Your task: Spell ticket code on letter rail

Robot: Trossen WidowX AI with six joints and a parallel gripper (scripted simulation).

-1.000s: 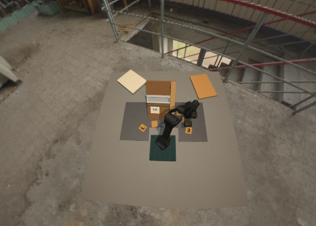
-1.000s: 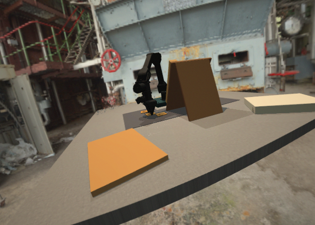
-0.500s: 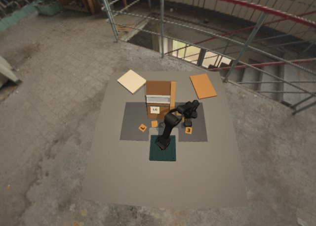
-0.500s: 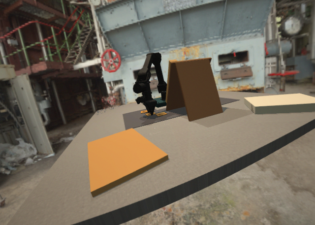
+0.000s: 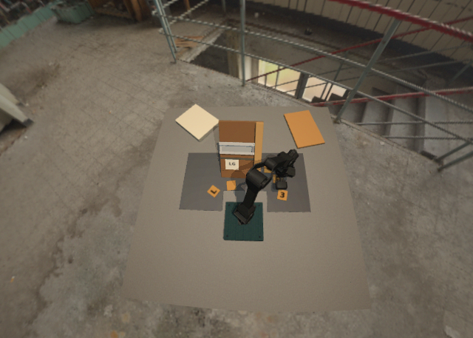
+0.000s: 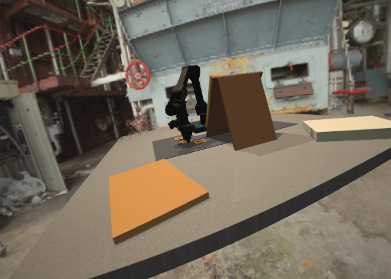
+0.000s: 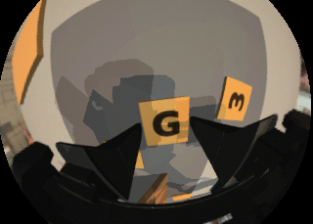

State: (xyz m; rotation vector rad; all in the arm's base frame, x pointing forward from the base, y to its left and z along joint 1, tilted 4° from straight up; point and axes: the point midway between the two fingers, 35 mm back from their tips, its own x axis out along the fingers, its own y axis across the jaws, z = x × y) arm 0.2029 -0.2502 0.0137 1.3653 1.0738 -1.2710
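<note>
My gripper tip is right at the orange tile marked g. Round my gripper tip: 7 tile 8 cm ahead, 4 cm to the left; then dark mat 21 cm to the left; then 3 tile 10 cm behind.
</note>
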